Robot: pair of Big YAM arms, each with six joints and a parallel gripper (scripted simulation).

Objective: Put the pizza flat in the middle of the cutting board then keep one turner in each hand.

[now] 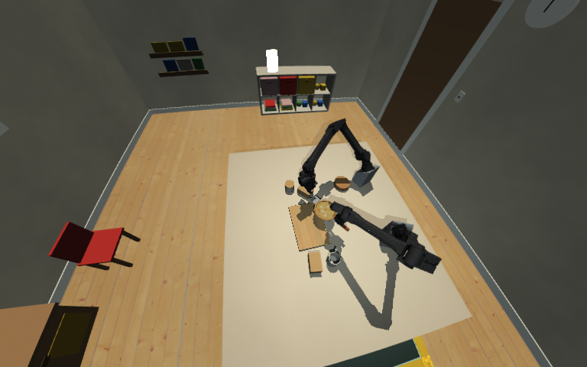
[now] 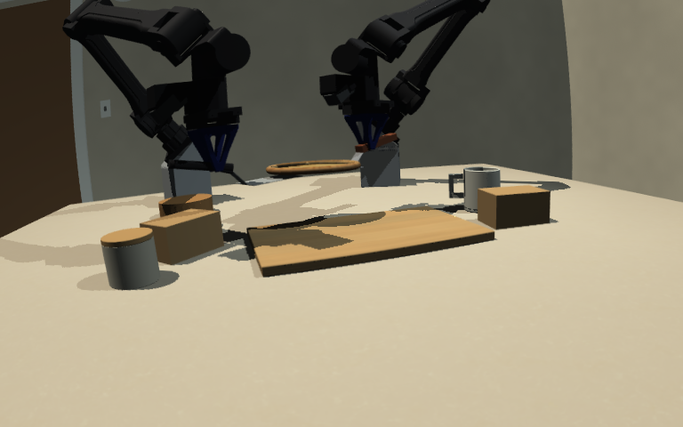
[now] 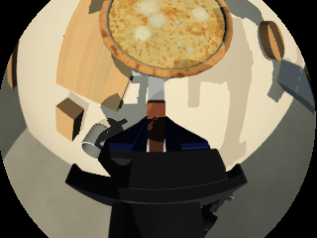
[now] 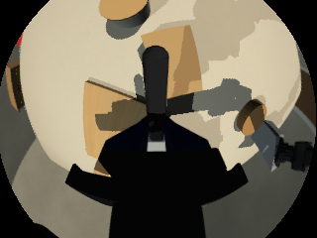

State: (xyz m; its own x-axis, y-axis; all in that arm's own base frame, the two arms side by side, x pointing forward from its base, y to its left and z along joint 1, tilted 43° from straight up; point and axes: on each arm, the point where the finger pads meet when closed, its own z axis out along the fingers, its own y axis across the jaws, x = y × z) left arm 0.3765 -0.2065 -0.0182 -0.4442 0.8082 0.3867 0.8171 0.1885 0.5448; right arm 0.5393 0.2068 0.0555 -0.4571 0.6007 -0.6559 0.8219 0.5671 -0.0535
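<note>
The pizza lies 6 cm ahead of my left hand, 12 cm to the right of it and 3 cm below it. From my left hand the other things lie so: cutting board (19 cm ahead, 7 cm to the right, 13 cm below); then black-handled turner (15 cm ahead, 29 cm to the right, 1 cm below); then brown-handled turner (2 cm ahead, 3 cm to the right, 2 cm below).
</note>
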